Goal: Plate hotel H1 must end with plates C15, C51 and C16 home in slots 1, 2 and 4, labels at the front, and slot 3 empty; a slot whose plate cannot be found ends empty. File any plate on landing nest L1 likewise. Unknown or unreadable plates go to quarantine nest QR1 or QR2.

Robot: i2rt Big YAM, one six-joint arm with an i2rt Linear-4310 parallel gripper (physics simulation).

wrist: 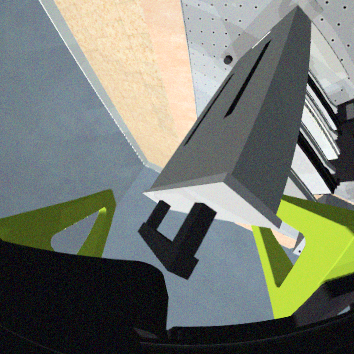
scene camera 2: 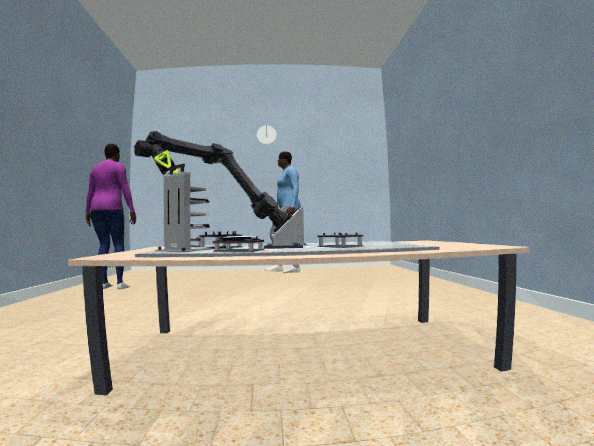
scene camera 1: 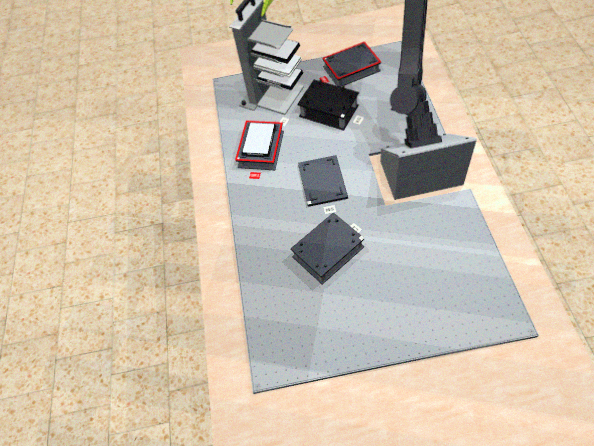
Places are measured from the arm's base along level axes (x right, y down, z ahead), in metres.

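Where they show: gripper, fingertip midpoint: (wrist: 178, 195) (scene camera 2: 173, 175) (scene camera 1: 246, 10); arm's base at its link origin: (scene camera 2: 284, 223) (scene camera 1: 422, 143).
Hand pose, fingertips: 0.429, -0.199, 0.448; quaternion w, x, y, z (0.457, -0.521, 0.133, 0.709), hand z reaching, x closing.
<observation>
Things, the pixels of their top centre, and the offset from my fingertips, as dx, dy, dz. "pt": a spot on its surface instead. Level surfaces: height alone.
- hotel's top handle at a spot on its surface: (wrist: 177, 245) pt +0.024, -0.028, -0.019
- white-topped plate at its top centre: (scene camera 1: 258, 137) (scene camera 2: 238, 236) -0.272, +0.252, +0.022
- red-rimmed quarantine nest QR1 at a spot on its surface: (scene camera 1: 242, 152) pt -0.319, +0.255, +0.076
- Red-rimmed nest QR2 at its top centre: (scene camera 1: 351, 58) +0.033, +0.260, -0.315
- landing nest L1 at its top centre: (scene camera 1: 327, 241) (scene camera 2: 340, 232) -0.679, +0.246, -0.140
- low dark nest at its top centre: (scene camera 1: 322, 177) (scene camera 2: 282, 243) -0.433, +0.288, -0.156
- table at its surface level: dy +0.319
Plate hotel H1 (scene camera 1: 245, 65) (scene camera 2: 177, 210) (wrist: 262, 120) stands upright at the mat's far left. In scene camera 1 several shelves show, with white-topped plates (scene camera 1: 278, 49) (scene camera 1: 276, 64) (scene camera 1: 280, 78) on them; their labels are unreadable. My gripper (scene camera 1: 247, 7) (scene camera 2: 169, 166) (wrist: 178, 195) is open and empty, at the hotel's top handle (wrist: 177, 245); in the wrist view the handle shows between the fingers, contact unclear. A white-topped plate (scene camera 1: 259, 138) lies on red-rimmed quarantine nest QR1 (scene camera 1: 241, 152). Red-rimmed nest QR2 (scene camera 1: 351, 60) and landing nest L1 (scene camera 1: 327, 247) hold no plate.
A black raised stand (scene camera 1: 330, 102) is beside the hotel. A low dark nest (scene camera 1: 323, 180) lies between QR1 and the arm's grey base (scene camera 1: 430, 167). In scene camera 2, a person in magenta (scene camera 2: 110, 185) and one in blue (scene camera 2: 288, 187) stand behind the table (scene camera 2: 310, 257).
</observation>
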